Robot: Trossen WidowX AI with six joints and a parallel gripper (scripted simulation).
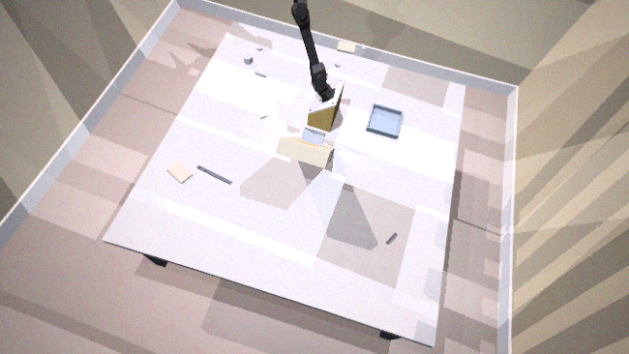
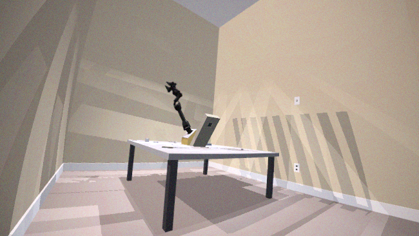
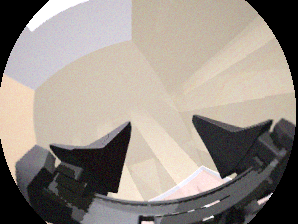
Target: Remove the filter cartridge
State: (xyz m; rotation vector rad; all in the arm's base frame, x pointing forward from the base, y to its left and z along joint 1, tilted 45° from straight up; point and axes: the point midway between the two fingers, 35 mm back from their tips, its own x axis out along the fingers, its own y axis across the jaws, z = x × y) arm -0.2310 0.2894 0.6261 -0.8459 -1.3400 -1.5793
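Right now my gripper tip is 690 mm short of the filter cartridge, 220 mm to the right of it and 520 mm above it. From my gripper tip the other things lie so: tray: 290 mm ahead, 540 mm to the left, 780 mm below.
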